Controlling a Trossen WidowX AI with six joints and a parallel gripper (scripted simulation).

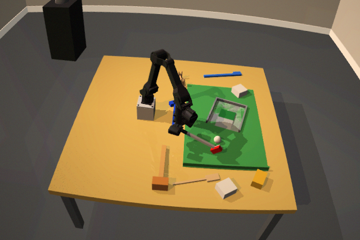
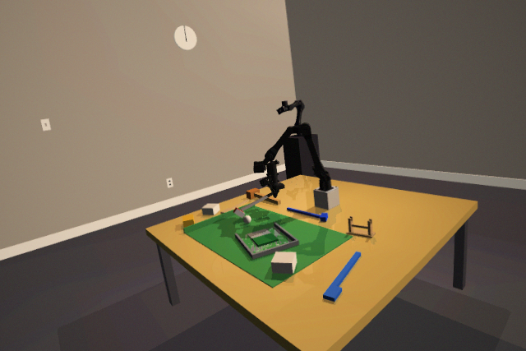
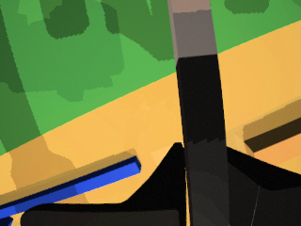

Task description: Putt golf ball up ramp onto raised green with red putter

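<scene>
Now: gripper tip 12 cm short of the red putter and 2 cm to the left of it. The rest, counted from my gripper tip: white golf ball 23 cm ahead, 5 cm below, 4 cm to the left; then blue putter 21 cm to the left, 6 cm below, 6 cm behind; then green mat 26 cm ahead, 21 cm to the left, 8 cm below.
</scene>
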